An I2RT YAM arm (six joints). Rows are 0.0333 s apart.
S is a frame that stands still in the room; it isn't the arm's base.
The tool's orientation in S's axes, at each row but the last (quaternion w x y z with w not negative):
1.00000 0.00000 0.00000 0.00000
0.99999 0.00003 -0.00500 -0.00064
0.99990 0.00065 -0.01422 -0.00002
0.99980 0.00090 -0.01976 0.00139
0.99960 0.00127 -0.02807 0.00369
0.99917 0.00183 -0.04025 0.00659
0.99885 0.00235 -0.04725 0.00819
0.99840 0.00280 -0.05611 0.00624
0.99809 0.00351 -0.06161 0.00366
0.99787 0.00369 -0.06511 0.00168
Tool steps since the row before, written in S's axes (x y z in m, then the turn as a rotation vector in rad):
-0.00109 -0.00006 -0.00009 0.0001 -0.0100 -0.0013
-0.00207 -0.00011 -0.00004 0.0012 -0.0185 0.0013
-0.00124 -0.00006 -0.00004 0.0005 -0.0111 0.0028
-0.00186 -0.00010 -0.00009 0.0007 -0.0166 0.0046
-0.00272 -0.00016 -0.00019 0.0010 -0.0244 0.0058
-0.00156 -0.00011 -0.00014 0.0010 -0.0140 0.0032
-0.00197 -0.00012 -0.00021 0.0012 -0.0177 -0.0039
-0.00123 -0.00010 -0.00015 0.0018 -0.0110 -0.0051
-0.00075 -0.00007 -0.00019 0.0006 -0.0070 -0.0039
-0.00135 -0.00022 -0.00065 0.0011 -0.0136 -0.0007
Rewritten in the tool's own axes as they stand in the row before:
-0.00109 -0.00006 -0.00009 0.0001 -0.0100 -0.0013
-0.00207 -0.00011 -0.00002 0.0012 -0.0185 0.0013
-0.00124 -0.00006 0.00000 0.0006 -0.0111 0.0028
-0.00186 -0.00009 -0.00002 0.0008 -0.0166 0.0046
-0.00273 -0.00014 -0.00004 0.0011 -0.0244 0.0058
-0.00157 -0.00009 -0.00001 0.0011 -0.0140 0.0032
-0.00198 -0.00009 -0.00002 0.0005 -0.0177 -0.0039
-0.00124 -0.00009 -0.00001 0.0011 -0.0110 -0.0052
-0.00077 -0.00007 -0.00010 0.0001 -0.0070 -0.0039
-0.00142 -0.00022 -0.00047 0.0010 -0.0136 -0.0007

